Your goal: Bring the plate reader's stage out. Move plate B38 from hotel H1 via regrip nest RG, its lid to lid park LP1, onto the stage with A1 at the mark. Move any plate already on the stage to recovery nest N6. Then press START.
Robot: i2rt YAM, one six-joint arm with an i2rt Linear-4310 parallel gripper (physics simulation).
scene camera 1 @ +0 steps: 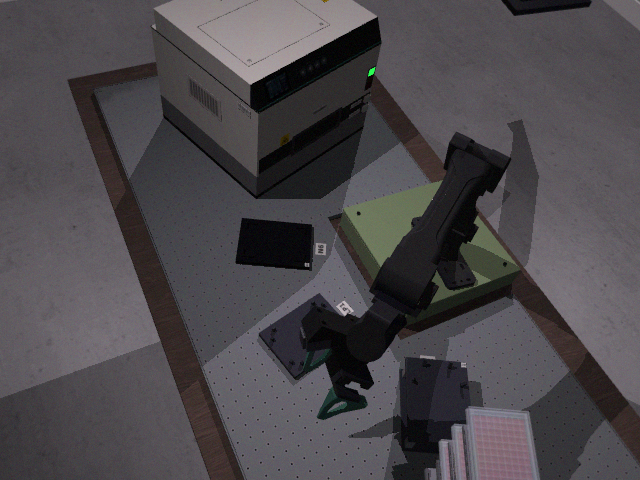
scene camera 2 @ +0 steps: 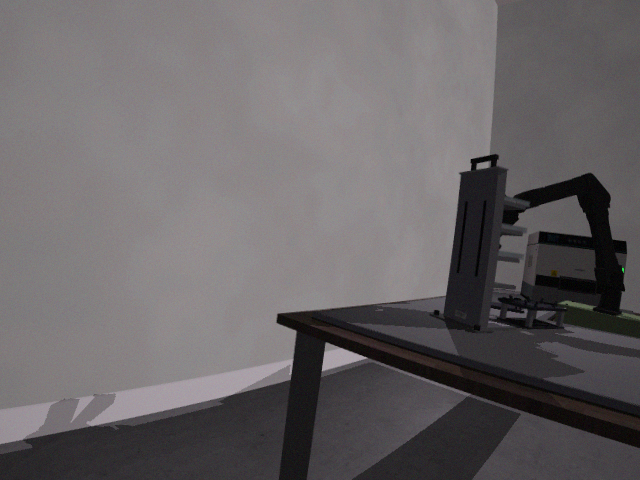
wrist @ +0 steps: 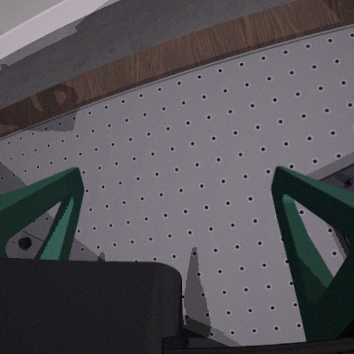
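Seen in the pictures: gripper, fingertip midpoint: (scene camera 1: 312, 393) (wrist: 177, 177); arm's base, link origin: (scene camera 2: 607, 312).
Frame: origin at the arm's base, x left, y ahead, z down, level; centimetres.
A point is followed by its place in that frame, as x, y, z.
Observation:
My gripper (scene camera 1: 312, 390) @[27.9, 41.3, -13.0] (wrist: 177, 177) @[27.9, 41.3, -13.0] is open and empty, high over the pegboard near lid park LP1 (scene camera 1: 281, 335) @[8.5, 39.9, 3.7]; in scene camera 2 it is hidden behind the hotel. Hotel H1 (scene camera 2: 472, 248) @[58.0, 25.8, -15.0] is a tall grey tower with several shelves. Pink plates with clear rims (scene camera 1: 501, 444) @[47.4, 22.9, -29.6] stand stacked at the lower right; which is B38 cannot be read. A dark raised stand (scene camera 1: 436, 400) @[31.6, 16.8, -1.3], apparently regrip nest RG, is beside them. Recovery nest N6 (scene camera 1: 273, 243) @[-14.0, 35.1, 3.5] is black and holds no visible plate. The plate reader (scene camera 1: 209, 129) @[-43.7, 42.7, -5.5] (scene camera 2: 560, 258) @[-33.1, 26.0, -16.9] shows no stage outside its front. START cannot be told apart.
The arm stands on a green base block (scene camera 1: 372, 232) @[-8.8, 13.5, -0.3] (scene camera 2: 584, 316) @[11.7, 5.2, 1.6] at the right of the pegboard. A wooden border (scene camera 1: 144, 263) @[-17.6, 63.4, 6.0] (wrist: 150, 62) @[35.4, 57.1, 6.0] edges the table. The plate reader's green light (scene camera 1: 371, 71) @[-44.6, 2.3, -15.4] is lit. The LP1 label (scene camera 1: 344, 308) @[5.5, 24.9, 4.7] lies beside the arm.

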